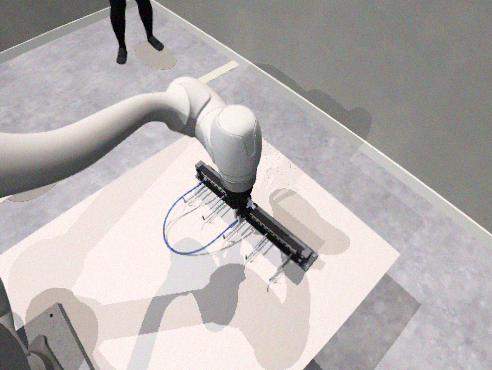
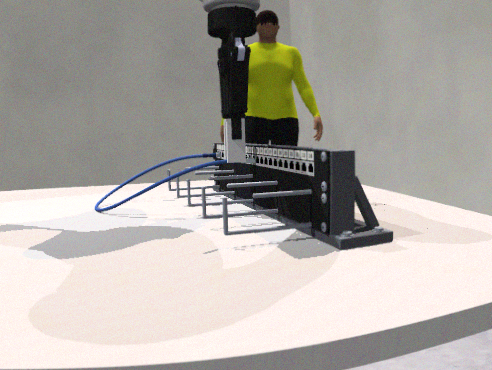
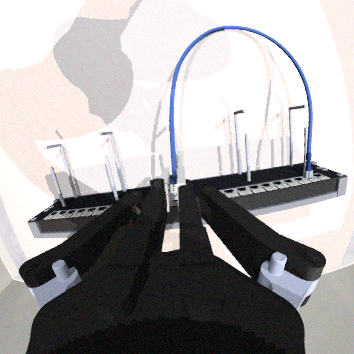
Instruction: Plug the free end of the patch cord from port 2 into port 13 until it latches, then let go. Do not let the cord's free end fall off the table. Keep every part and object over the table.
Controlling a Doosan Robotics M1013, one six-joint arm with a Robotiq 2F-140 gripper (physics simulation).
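Places are measured from the arm's base along level axes (x ahead, y left, z up), in millimetres.
Pixels of known places: gripper, fingertip midpoint: (image 1: 240, 218) (image 2: 235, 162) (image 3: 174, 176).
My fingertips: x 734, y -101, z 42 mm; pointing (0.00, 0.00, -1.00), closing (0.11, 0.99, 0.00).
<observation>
Ahead of a thing's pixels: the offset from my fingertips to its top centre. "spot": to the spot under its first point. Level surfaces: height alone.
The blue patch cord @(spot: dx -190, dy +177, dz -60 mm) (image 1: 164, 231) (image 2: 98, 209) (image 3: 232, 27) bends in a wide loop in front of the black patch panel (image 1: 285, 237) (image 2: 342, 195) (image 3: 272, 201). Its fixed end plug @(spot: dx +18, dy +186, dz +2 mm) (image 2: 213, 155) (image 3: 309, 173) sits in a port near one end of the panel. My gripper (image 1: 240, 216) (image 2: 235, 152) (image 3: 174, 176) points down at the panel's front, near its middle, shut on the cord's free-end plug @(dx +19, dy -2, dz +10 mm) (image 3: 173, 190). The plug is at the port row. The fingers hide which port it faces and how deep it sits.
Grey cable-guide rods (image 1: 257, 248) (image 2: 225, 216) (image 3: 238, 142) stick out from the panel's front on both sides of the gripper. The panel stands on the pale table @(dz -77 mm) (image 1: 350, 240) (image 2: 200, 310). A person in a yellow top (image 2: 272, 82) stands behind the table.
</observation>
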